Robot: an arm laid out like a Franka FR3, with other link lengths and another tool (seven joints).
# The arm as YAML. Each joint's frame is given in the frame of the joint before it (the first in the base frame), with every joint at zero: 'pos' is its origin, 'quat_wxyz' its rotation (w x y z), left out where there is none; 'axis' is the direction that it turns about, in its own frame. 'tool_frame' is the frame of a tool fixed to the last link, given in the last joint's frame.
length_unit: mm
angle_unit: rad
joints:
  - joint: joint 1
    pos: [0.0, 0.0, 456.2]
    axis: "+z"
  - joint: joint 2
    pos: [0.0, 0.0, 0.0]
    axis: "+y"
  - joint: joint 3
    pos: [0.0, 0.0, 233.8]
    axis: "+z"
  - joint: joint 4
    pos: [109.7, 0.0, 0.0]
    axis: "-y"
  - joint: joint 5
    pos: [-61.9, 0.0, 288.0]
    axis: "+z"
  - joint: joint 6
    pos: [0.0, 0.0, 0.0]
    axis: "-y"
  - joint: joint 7
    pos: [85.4, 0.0, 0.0]
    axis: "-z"
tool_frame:
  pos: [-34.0, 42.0, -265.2]
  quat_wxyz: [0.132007, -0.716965, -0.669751, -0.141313]
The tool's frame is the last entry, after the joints.
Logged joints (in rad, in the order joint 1, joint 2, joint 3, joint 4, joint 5, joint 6, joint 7), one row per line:
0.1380 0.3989 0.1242 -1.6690 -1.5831 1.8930 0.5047
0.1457 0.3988 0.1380 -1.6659 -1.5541 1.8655 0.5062
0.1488 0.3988 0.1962 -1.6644 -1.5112 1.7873 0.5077
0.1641 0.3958 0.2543 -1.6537 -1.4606 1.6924 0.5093
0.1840 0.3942 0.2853 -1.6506 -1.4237 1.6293 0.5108
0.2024 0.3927 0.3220 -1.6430 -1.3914 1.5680 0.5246
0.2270 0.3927 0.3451 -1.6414 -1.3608 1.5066 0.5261
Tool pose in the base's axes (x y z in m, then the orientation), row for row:
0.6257 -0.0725 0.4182 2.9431 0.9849 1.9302
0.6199 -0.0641 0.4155 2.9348 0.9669 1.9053
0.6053 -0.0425 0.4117 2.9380 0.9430 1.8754
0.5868 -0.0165 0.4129 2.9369 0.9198 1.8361
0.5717 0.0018 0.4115 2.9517 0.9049 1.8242
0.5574 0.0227 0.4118 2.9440 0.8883 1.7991
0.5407 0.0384 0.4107 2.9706 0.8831 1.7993
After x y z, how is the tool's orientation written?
As angles about the fixed x, y, z axes (roll, pitch, yaw), in radians.
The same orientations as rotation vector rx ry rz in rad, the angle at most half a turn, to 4 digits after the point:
1.1461 1.8596 -0.4878
1.1760 1.8603 -0.4828
1.2222 1.8612 -0.4876
1.2747 1.8556 -0.4930
1.3057 1.8584 -0.5042
1.3359 1.8551 -0.4986
1.3566 1.8580 -0.5214

